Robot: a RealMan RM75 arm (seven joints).
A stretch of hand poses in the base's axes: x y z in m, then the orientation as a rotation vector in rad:
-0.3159, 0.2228, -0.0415, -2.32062, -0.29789, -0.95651
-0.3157, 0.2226, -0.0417, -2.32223, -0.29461, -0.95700
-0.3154, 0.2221, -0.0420, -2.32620, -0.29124, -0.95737
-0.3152, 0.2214, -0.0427, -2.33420, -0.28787, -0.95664
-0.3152, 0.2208, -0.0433, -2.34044, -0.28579, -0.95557
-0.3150, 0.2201, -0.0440, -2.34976, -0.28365, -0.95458
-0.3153, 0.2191, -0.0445, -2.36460, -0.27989, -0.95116
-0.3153, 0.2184, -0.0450, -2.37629, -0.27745, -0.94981
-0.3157, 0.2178, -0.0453, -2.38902, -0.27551, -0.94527
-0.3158, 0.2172, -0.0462, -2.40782, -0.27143, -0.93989
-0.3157, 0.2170, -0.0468, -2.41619, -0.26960, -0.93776
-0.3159, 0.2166, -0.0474, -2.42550, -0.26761, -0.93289
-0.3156, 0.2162, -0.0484, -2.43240, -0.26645, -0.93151
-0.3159, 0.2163, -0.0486, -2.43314, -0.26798, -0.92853
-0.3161, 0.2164, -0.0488, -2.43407, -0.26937, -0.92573
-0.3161, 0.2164, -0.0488, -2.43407, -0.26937, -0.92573
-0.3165, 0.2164, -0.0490, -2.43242, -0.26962, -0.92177
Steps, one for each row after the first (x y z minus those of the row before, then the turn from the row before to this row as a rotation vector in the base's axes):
0.0002, -0.0002, -0.0002, -0.00034, 0.00075, -0.00279
0.0003, -0.0005, -0.0003, -0.00236, 0.00130, -0.00363
0.0002, -0.0007, -0.0007, -0.00571, 0.00282, -0.00468
0.0000, -0.0006, -0.0006, -0.00456, 0.00241, -0.00313
0.0002, -0.0007, -0.0007, -0.00727, 0.00294, -0.00427
-0.0003, -0.0010, -0.0005, -0.01113, 0.00600, -0.00642
0.0000, -0.0007, -0.0005, -0.00922, 0.00365, -0.00516
-0.0004, -0.0006, -0.0003, -0.00971, 0.00591, -0.00420
-0.0001, -0.0006, -0.0009, -0.01423, 0.00801, -0.00739
0.0001, -0.0002, -0.0006, -0.00640, 0.00336, -0.00338
-0.0002, -0.0004, -0.0006, -0.00666, 0.00544, -0.00298
0.0003, -0.0004, -0.0010, -0.00548, 0.00241, -0.00268
-0.0003, 0.0001, -0.0002, -0.00058, 0.00189, 0.00159
-0.0002, 0.0001, -0.0002, -0.00074, 0.00182, 0.00138
0.0000, 0.0000, 0.0000, 0.00000, 0.00000, 0.00000
-0.0004, 0.0000, -0.0002, 0.00215, 0.00240, 0.00187

